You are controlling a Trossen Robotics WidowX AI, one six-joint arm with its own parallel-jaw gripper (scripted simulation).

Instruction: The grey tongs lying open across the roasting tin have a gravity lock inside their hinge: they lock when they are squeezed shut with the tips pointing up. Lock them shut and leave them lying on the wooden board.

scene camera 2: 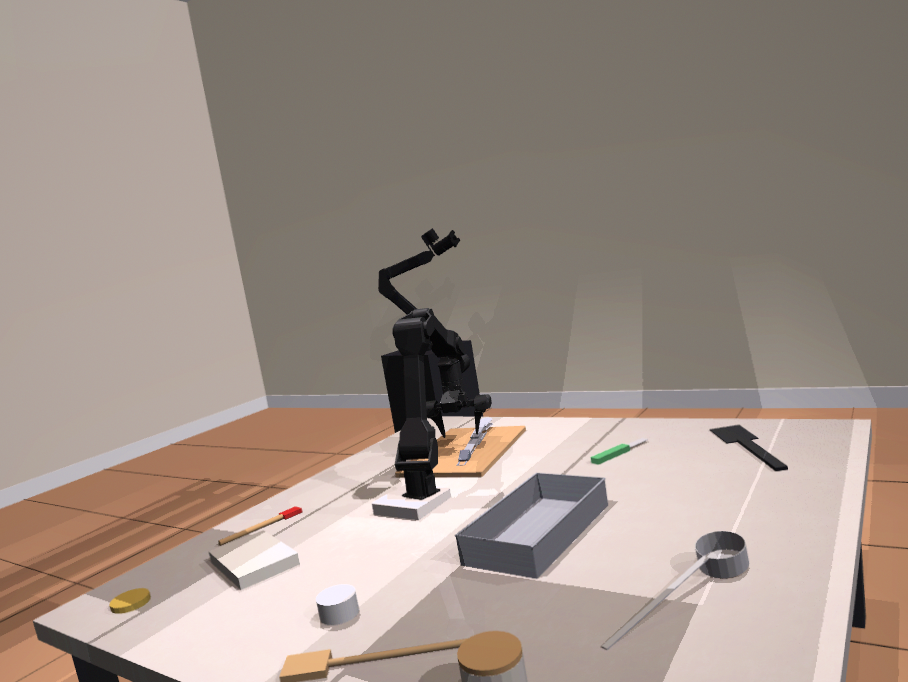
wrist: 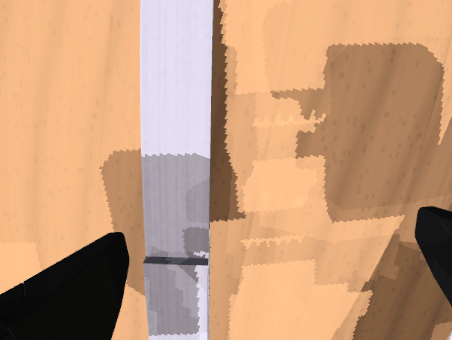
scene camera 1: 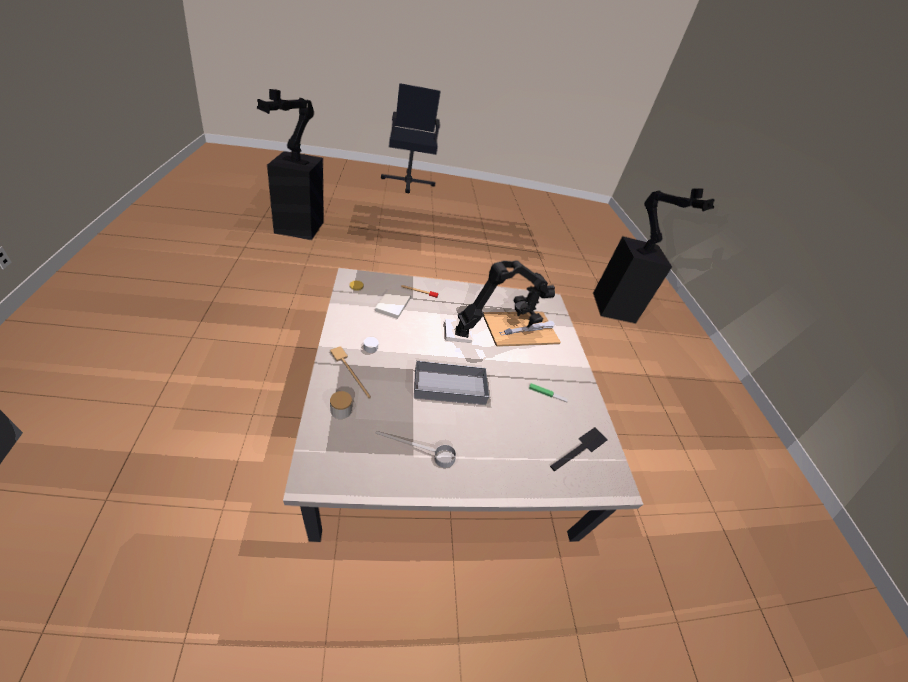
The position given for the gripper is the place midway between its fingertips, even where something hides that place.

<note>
The gripper (scene camera 2: 460, 435) is open, with nothing in its grasp. Also in view: a white block (scene camera 2: 247, 561), a white puck (scene camera 2: 338, 604), a black spatula (scene camera 2: 735, 433) and a wooden board (scene camera 2: 498, 440).
The gripper is seen too in the wrist view (wrist: 275, 236). The wooden board is seen too in the wrist view (wrist: 323, 146) and in scene camera 1 (scene camera 1: 497, 322). The wrist view misses the white block: it is out of frame. The wrist view does not show the white puck: it is out of frame.
</note>
